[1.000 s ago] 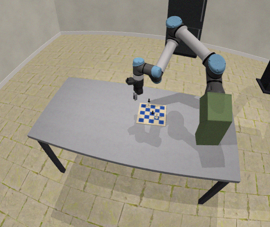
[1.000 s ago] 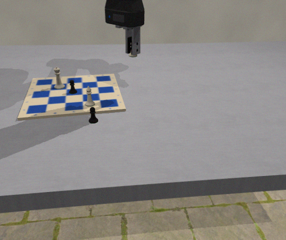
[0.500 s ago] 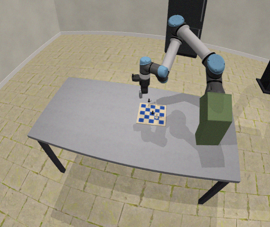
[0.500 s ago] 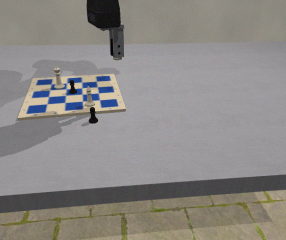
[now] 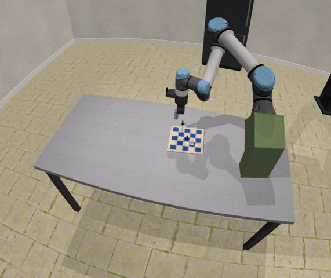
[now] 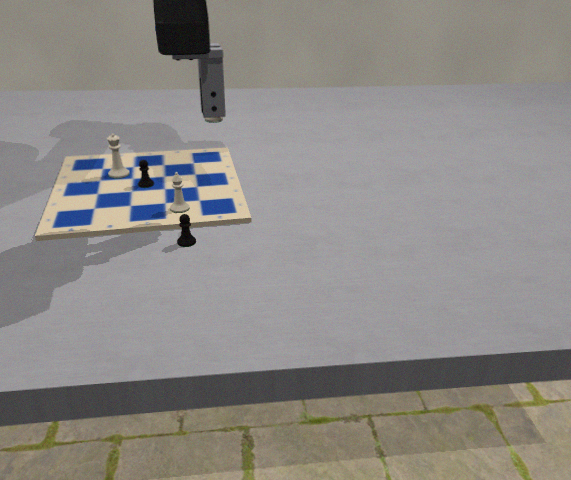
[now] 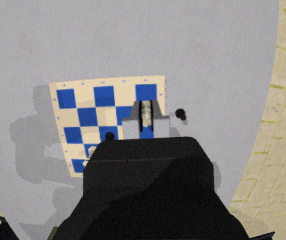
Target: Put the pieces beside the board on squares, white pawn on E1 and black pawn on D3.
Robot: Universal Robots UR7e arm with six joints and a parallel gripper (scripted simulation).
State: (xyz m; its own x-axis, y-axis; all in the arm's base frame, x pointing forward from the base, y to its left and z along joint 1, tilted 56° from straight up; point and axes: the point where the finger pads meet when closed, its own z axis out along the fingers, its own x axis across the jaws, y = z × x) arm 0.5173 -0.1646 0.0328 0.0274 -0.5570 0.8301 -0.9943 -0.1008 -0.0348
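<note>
My gripper is now 10 cm above the white bishop and 4 cm past it. The rest, counted from my hand: white queen 11 cm to the left, 11 cm behind, 10 cm below; white pawn 1 cm below; cream chessboard 13 cm below, 8 cm to the left, 8 cm behind.
</note>
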